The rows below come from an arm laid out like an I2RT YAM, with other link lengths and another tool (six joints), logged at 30 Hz.
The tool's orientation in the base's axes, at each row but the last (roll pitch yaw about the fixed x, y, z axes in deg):
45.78, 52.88, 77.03
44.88, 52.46, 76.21
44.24, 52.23, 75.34
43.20, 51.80, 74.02
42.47, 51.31, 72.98
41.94, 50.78, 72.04
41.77, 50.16, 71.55
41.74, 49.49, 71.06
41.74, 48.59, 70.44
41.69, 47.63, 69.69
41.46, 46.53, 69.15
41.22, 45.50, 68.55
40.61, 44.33, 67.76
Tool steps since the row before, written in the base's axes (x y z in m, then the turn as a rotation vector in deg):
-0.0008, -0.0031, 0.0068, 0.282, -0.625, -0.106
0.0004, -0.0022, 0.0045, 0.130, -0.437, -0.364
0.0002, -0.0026, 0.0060, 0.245, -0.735, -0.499
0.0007, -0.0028, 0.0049, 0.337, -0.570, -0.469
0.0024, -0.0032, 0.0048, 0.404, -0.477, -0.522
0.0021, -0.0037, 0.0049, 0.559, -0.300, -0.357
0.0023, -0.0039, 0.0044, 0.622, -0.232, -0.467
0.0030, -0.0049, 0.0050, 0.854, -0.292, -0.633
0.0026, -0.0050, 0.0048, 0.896, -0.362, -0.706
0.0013, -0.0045, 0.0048, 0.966, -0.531, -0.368
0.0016, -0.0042, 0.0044, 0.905, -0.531, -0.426
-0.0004, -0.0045, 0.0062, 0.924, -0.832, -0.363
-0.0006, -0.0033, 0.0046, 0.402, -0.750, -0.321
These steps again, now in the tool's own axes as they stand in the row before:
-0.0074, 0.0012, 0.0010, -0.245, -0.647, -0.051
-0.0048, 0.0001, 0.0014, 0.049, -0.540, -0.216
-0.0063, 0.0006, 0.0018, -0.003, -0.874, -0.291
-0.0054, -0.0003, 0.0018, 0.087, -0.794, -0.143
-0.0052, -0.0016, 0.0030, 0.196, -0.786, -0.080
-0.0056, -0.0018, 0.0027, 0.205, -0.674, 0.184
-0.0053, -0.0022, 0.0027, 0.344, -0.706, 0.206
-0.0062, -0.0030, 0.0033, 0.482, -0.947, 0.295
-0.0061, -0.0029, 0.0030, 0.502, -1.052, 0.271
-0.0061, -0.0018, 0.0022, 0.162, -1.059, 0.450
-0.0055, -0.0018, 0.0024, 0.189, -1.053, 0.371
-0.0075, -0.0001, 0.0018, -0.047, -1.249, 0.342
-0.0056, 0.0001, 0.0012, -0.163, -0.894, -0.035

